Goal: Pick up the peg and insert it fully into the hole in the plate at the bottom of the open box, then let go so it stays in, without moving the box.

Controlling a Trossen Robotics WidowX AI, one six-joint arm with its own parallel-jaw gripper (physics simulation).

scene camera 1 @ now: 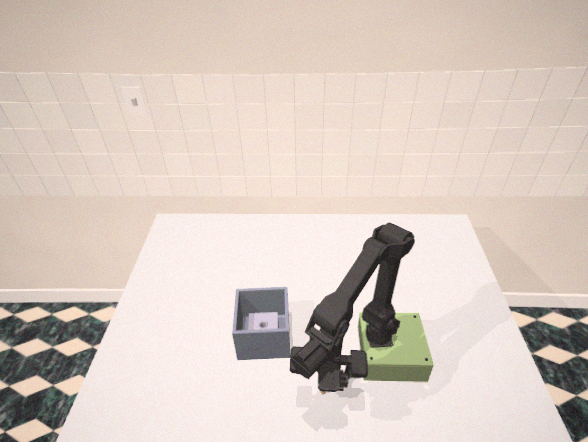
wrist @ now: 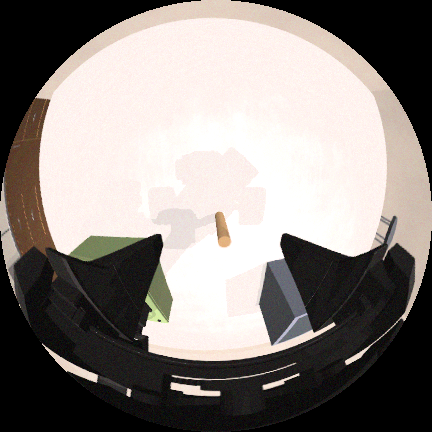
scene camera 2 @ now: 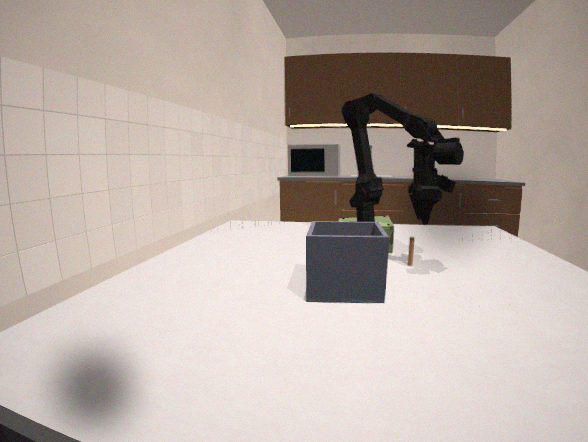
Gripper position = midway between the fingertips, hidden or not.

In view: the gripper point(scene camera 1: 326, 378) and a blue-grey box point(scene camera 2: 346, 262).
The blue-grey box shows as well in scene camera 1 point(scene camera 1: 262, 343) and in the wrist view point(wrist: 284, 315). The gripper is seen too in the wrist view point(wrist: 223, 240) and in scene camera 2 point(scene camera 2: 422, 222).
